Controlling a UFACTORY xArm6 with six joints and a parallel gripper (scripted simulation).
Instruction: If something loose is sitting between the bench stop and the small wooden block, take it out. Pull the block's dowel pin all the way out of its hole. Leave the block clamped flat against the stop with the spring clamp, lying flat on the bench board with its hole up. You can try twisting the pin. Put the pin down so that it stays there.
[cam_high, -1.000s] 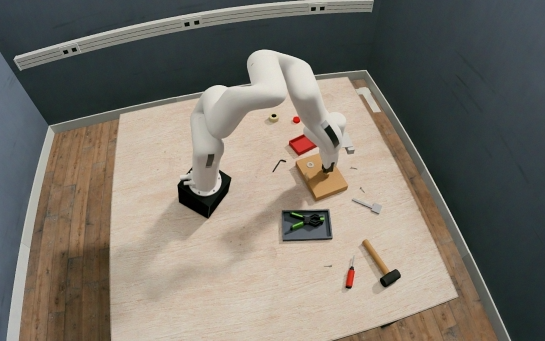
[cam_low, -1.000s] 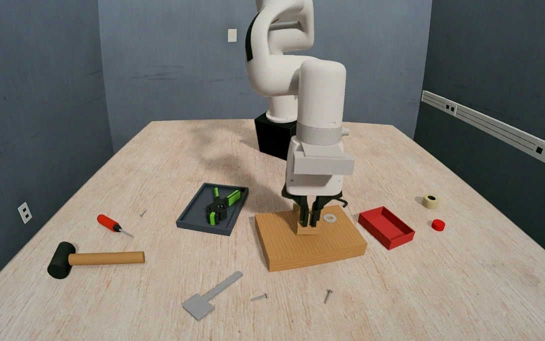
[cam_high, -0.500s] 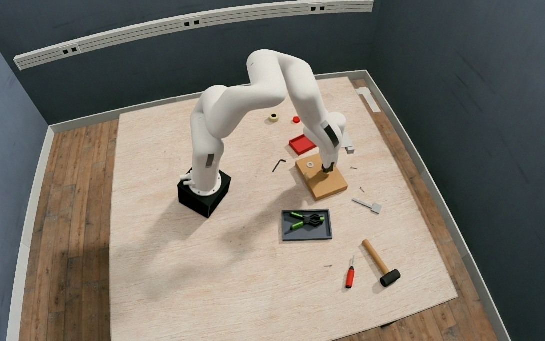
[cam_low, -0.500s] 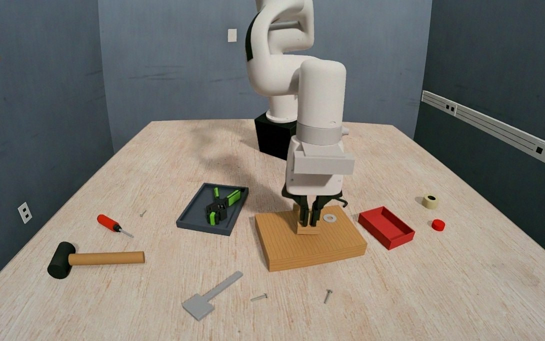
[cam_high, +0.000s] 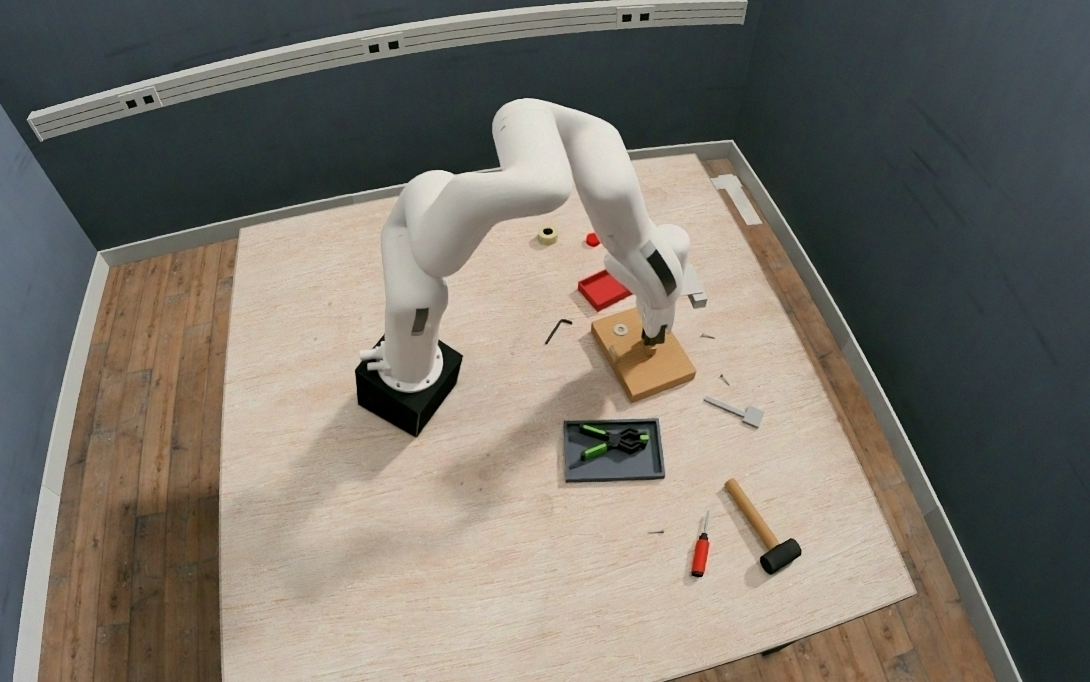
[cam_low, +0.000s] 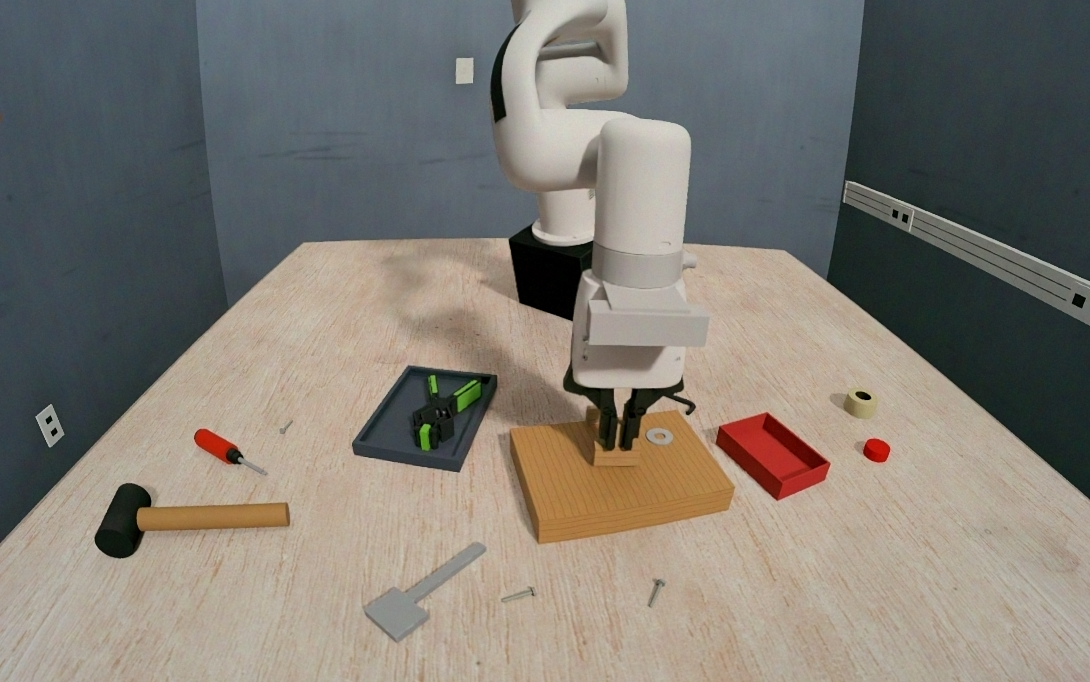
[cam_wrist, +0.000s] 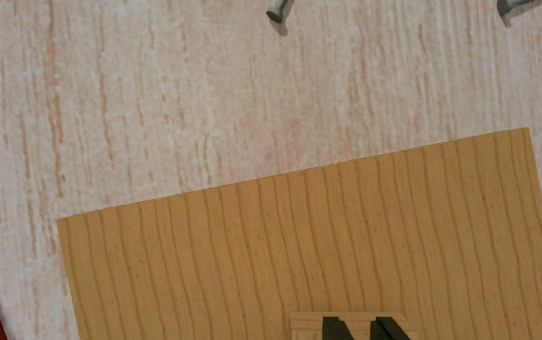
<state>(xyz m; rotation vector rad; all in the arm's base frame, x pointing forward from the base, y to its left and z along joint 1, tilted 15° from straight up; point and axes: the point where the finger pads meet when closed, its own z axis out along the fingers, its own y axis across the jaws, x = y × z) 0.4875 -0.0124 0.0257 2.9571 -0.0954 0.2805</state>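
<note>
Now: the washer 40 mm behind my hand, 60 mm to the left of it and 50 mm below it. Also, from my hand: small wooden block: 30 mm below; then dowel pin: 20 mm below; then red tray: 20 mm behind, 200 mm to the left, 70 mm below.
</note>
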